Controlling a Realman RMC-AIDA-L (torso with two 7-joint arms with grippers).
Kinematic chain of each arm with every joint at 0, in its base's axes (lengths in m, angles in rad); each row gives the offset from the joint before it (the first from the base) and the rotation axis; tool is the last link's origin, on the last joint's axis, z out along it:
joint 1: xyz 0 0 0.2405 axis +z
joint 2: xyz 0 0 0 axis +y
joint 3: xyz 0 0 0.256 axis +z
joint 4: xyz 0 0 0 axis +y
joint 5: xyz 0 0 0.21 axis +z
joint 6: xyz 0 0 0 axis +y
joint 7: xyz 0 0 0.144 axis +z
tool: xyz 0 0 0
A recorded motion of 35 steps. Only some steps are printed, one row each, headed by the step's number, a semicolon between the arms.
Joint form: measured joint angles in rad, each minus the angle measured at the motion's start. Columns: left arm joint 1, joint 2, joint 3, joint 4, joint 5, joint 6, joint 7; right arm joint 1, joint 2, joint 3, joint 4, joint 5, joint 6, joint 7.
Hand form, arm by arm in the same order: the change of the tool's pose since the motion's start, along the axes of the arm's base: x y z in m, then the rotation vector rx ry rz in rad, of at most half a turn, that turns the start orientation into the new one. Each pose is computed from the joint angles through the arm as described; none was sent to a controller.
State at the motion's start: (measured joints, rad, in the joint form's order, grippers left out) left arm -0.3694 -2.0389 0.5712 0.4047 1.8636 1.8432 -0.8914; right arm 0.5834 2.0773 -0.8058 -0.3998 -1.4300 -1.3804 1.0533
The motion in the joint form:
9: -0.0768 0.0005 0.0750 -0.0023 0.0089 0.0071 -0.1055; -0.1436 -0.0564 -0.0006 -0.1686 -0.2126 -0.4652 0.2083
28: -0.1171 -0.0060 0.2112 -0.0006 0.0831 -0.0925 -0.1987; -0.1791 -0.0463 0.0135 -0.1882 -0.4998 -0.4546 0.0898
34: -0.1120 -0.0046 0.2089 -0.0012 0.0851 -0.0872 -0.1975; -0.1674 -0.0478 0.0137 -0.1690 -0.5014 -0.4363 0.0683
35: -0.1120 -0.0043 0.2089 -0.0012 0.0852 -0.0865 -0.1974; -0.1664 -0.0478 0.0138 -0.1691 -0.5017 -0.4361 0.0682
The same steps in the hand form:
9: 0.0223 0.0146 -0.0090 -0.1433 -0.0059 -0.0439; 0.0139 -0.0770 0.0337 -0.3322 0.0339 0.2219
28: 0.0231 0.0169 -0.0360 -0.3209 0.1383 -0.0202; 0.0445 -0.1050 0.0099 -0.4532 -0.1978 0.2420
34: 0.0217 0.0151 -0.0352 -0.3226 0.1357 -0.0180; 0.0442 -0.1018 0.0072 -0.4418 -0.2073 0.2474
35: 0.0217 0.0150 -0.0351 -0.3228 0.1356 -0.0185; 0.0440 -0.1015 0.0072 -0.4416 -0.2079 0.2483

